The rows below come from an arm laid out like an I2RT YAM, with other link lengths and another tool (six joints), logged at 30 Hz.
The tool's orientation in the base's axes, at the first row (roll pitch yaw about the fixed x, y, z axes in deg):
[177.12, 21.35, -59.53]
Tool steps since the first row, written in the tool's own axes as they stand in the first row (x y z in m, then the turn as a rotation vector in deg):
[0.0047, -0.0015, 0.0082, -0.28, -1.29, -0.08]
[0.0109, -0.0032, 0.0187, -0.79, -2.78, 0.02]
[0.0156, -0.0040, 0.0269, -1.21, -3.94, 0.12]
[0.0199, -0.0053, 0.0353, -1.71, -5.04, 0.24]
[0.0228, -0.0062, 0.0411, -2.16, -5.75, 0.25]
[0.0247, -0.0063, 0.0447, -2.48, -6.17, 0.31]
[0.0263, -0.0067, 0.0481, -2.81, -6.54, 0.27]
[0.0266, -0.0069, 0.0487, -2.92, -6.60, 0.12]
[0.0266, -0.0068, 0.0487, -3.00, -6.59, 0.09]
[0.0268, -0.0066, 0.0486, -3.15, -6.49, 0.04]
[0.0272, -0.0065, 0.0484, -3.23, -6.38, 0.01]
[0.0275, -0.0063, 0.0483, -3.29, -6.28, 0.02]
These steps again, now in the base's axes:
[0.0016, -0.0006, -0.0094, 0.98, 0.88, 0.12]
[0.0036, -0.0017, -0.0215, 1.99, 2.09, 0.14]
[0.0046, -0.0027, -0.0309, 2.76, 3.06, 0.14]
[0.0059, -0.0030, -0.0403, 3.43, 4.07, 0.16]
[0.0067, -0.0032, -0.0468, 3.82, 4.81, 0.28]
[0.0069, -0.0037, -0.0509, 4.01, 5.30, 0.33]
[0.0072, -0.0038, -0.0546, 4.18, 5.75, 0.47]
[0.0074, -0.0037, -0.0553, 4.21, 5.83, 0.64]
[0.0073, -0.0038, -0.0553, 4.17, 5.88, 0.70]
[0.0072, -0.0041, -0.0553, 4.03, 5.93, 0.81]
[0.0074, -0.0045, -0.0552, 3.90, 5.93, 0.87]
[0.0074, -0.0049, -0.0552, 3.79, 5.93, 0.89]

